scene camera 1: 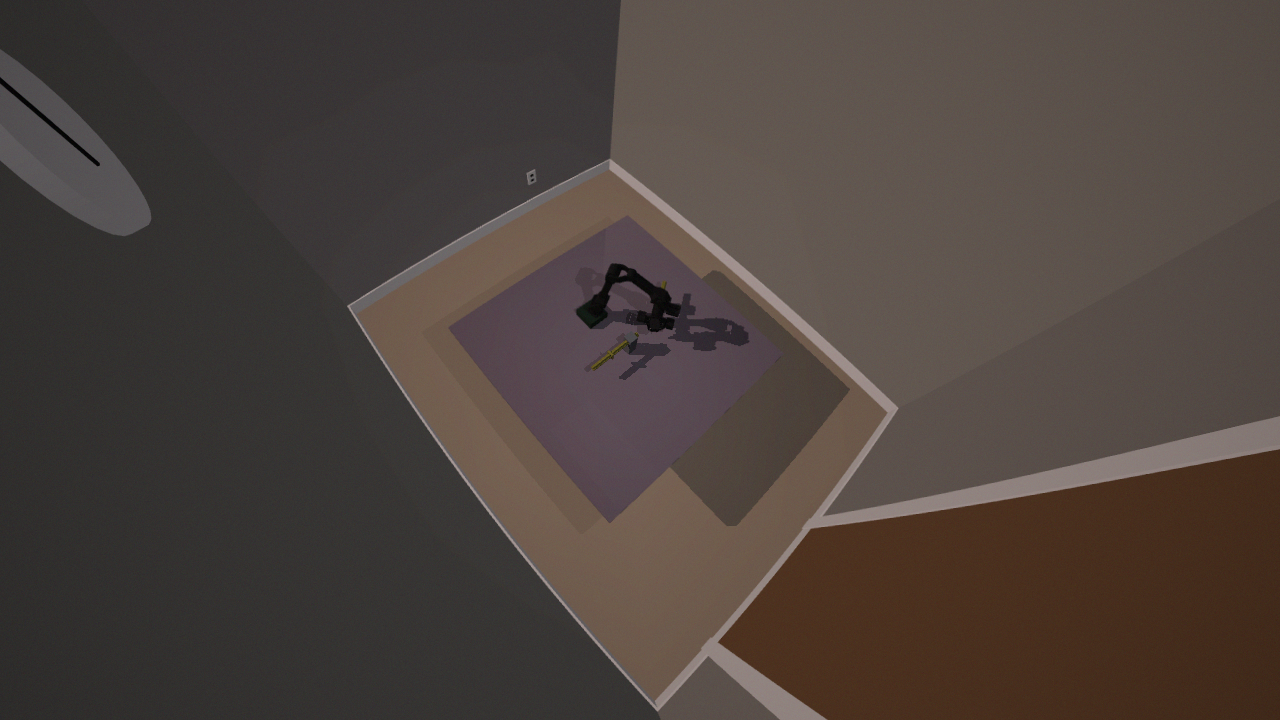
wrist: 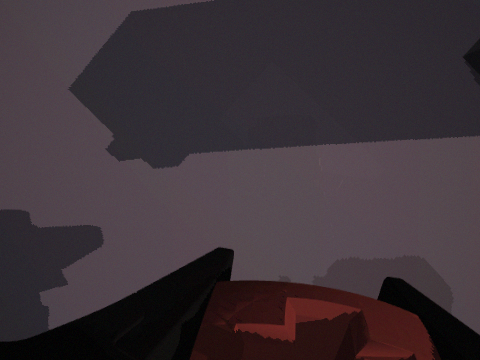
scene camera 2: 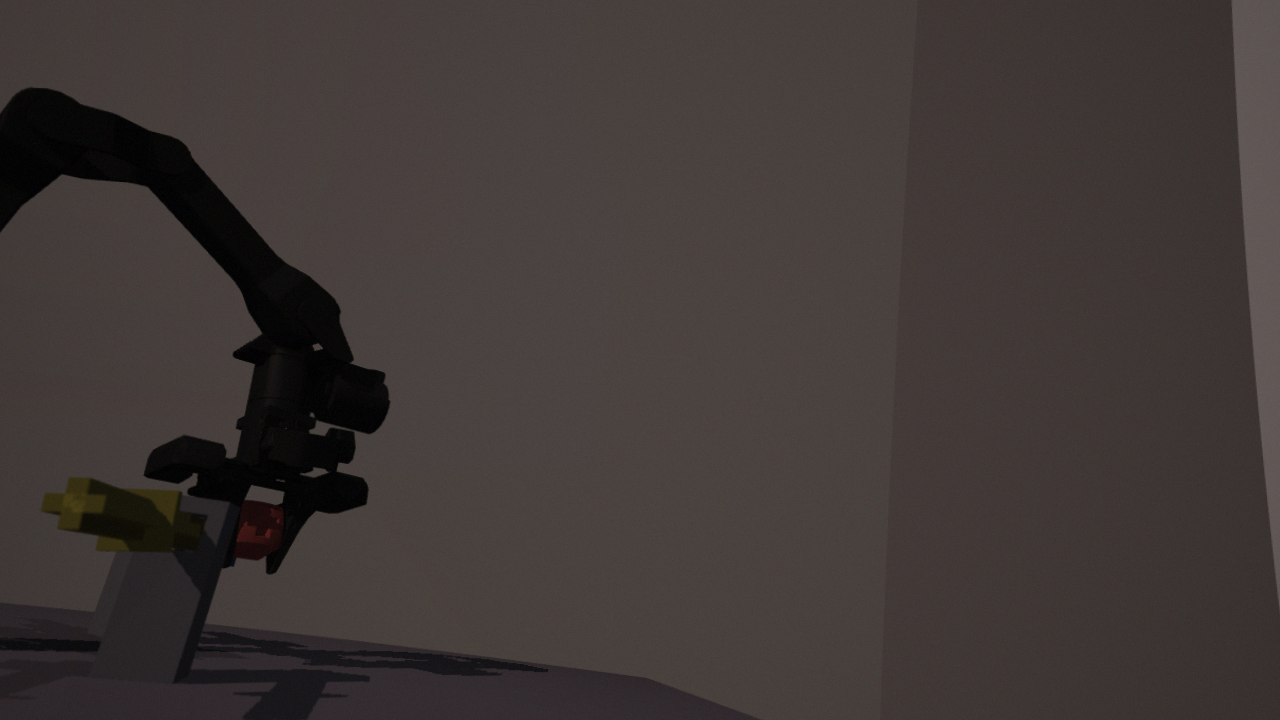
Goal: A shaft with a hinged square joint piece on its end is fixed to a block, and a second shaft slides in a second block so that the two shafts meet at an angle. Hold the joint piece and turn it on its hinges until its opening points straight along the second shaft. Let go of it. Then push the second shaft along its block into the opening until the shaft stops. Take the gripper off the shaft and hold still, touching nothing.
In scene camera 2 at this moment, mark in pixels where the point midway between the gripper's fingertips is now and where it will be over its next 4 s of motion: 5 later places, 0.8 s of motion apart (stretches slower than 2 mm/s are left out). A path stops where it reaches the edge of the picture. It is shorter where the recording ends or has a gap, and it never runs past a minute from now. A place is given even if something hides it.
My gripper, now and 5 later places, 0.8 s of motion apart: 248, 570; 225, 579; 207, 586; 213, 555; 245, 486; 258, 410
